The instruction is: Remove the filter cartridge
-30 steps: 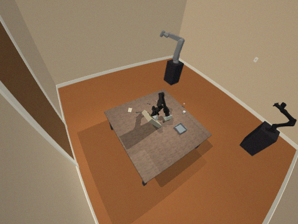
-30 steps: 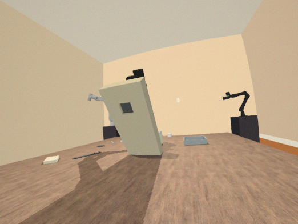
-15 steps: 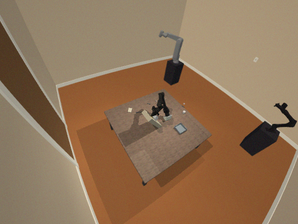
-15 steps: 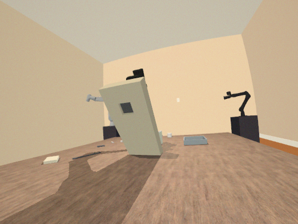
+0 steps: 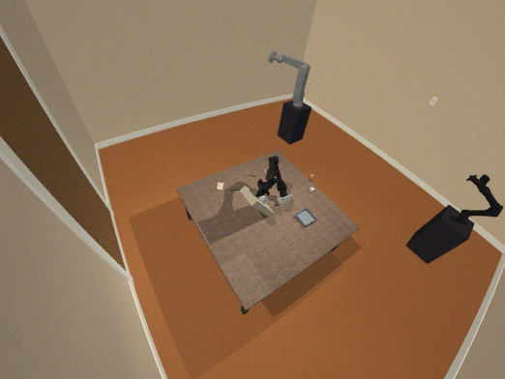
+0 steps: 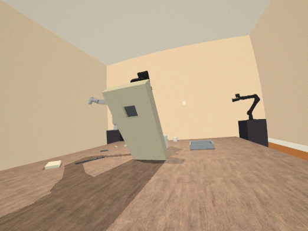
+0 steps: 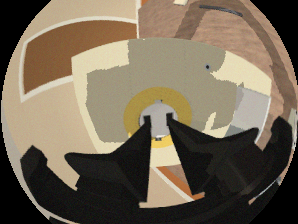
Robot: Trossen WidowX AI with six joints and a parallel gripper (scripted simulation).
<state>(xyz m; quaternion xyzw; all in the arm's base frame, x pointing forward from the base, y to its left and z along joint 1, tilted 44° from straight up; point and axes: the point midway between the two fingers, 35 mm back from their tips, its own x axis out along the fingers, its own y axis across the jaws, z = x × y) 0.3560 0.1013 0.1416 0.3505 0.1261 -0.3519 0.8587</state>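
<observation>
Right now the round filter cartridge is 20 mm ahead of my gripper tip and 10 mm below it. From my gripper tip the other things lie so: cream block (460 mm to the right, 260 mm below, 70 mm ahead); then grey tray (390 mm behind, 310 mm to the left, 260 mm below); then cream service panel (80 mm below, 30 mm behind).
</observation>
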